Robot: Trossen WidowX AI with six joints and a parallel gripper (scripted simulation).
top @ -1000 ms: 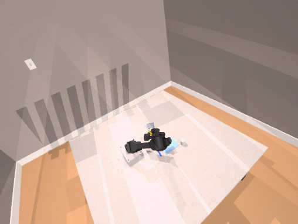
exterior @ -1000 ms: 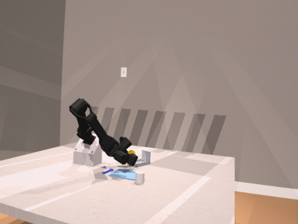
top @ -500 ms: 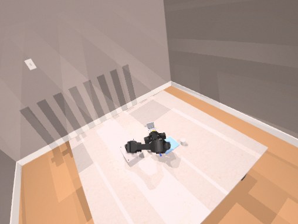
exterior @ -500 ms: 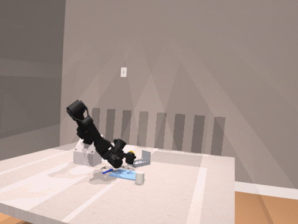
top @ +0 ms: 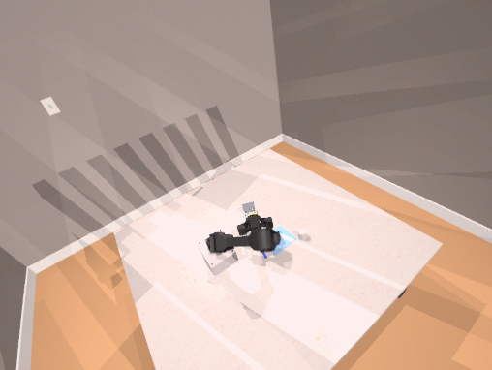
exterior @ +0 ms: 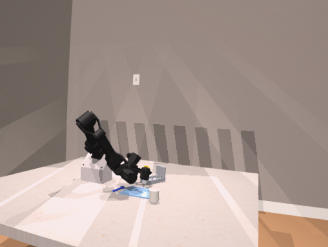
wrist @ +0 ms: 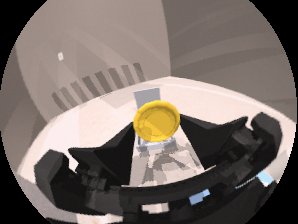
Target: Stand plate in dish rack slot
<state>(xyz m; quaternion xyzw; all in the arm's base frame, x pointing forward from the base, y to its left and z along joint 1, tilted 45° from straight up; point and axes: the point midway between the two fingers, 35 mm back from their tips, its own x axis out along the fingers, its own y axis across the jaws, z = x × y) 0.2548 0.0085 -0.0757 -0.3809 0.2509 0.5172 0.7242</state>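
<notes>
The dish rack is 1 cm ahead of my gripper tip, 5 cm to the left of it and 4 cm below it. The rest, counted from my gripper tip: light blue mat: 5 cm ahead, 16 cm to the right, 6 cm below; blue spoon: 6 cm behind, 17 cm to the right, 6 cm below; plate: 1 cm to the right.
</notes>
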